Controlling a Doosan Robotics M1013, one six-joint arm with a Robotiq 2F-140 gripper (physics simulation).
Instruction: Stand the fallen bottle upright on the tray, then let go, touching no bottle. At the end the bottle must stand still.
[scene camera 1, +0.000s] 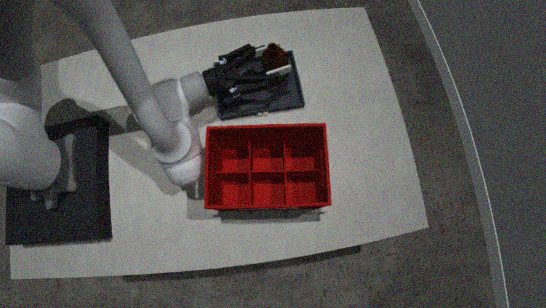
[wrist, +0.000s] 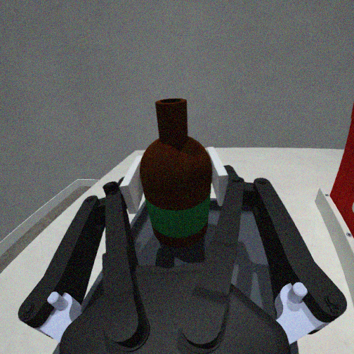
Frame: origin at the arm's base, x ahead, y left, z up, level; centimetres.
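Seen in the pictures: gripper, fingertip midpoint: (scene camera 1: 284, 56); arm's base, link origin: (scene camera 1: 54, 167).
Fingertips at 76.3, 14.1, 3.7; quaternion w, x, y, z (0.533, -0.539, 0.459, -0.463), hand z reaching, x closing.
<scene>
Pixels of each thing's middle, then the offset from my fingertips to it, as dx, dy, dz. "*": a spot on its surface instead. Level surfaces: height alone.
- brown bottle, body centre: (scene camera 1: 274, 60) -2.9, -0.4, -0.4
- dark tray, surface spot: (scene camera 1: 296, 92) * +2.4, -7.0, -10.2
- red six-compartment crate, surface spot: (scene camera 1: 328, 165) * +1.3, -33.4, +6.8
- pale table, surface height: dz -10.7
The brown bottle (scene camera 1: 275, 54) (wrist: 175, 170) with a green band stands upright between the fingers, its neck up. My gripper (scene camera 1: 271, 59) (wrist: 175, 162) is shut on the bottle, with one white pad on each side of its body. The bottle is over the back part of the dark tray (scene camera 1: 296, 92) (wrist: 251, 239), inside its rim in the wrist view. Its base is close to the tray's floor, with a dark shadow near it; whether it touches cannot be told. The gripper's black fingers and body hide part of the tray. No other bottle shows clearly in these views.
A red six-compartment crate (scene camera 1: 328, 165) (wrist: 345, 175) stands beside the tray, on its near side in the scene view. The arm's elbow hangs at the crate's left end. A dark block (scene camera 1: 92, 220) lies under the arm's base. The pale table (scene camera 1: 370, 150) reaches around all of these.
</scene>
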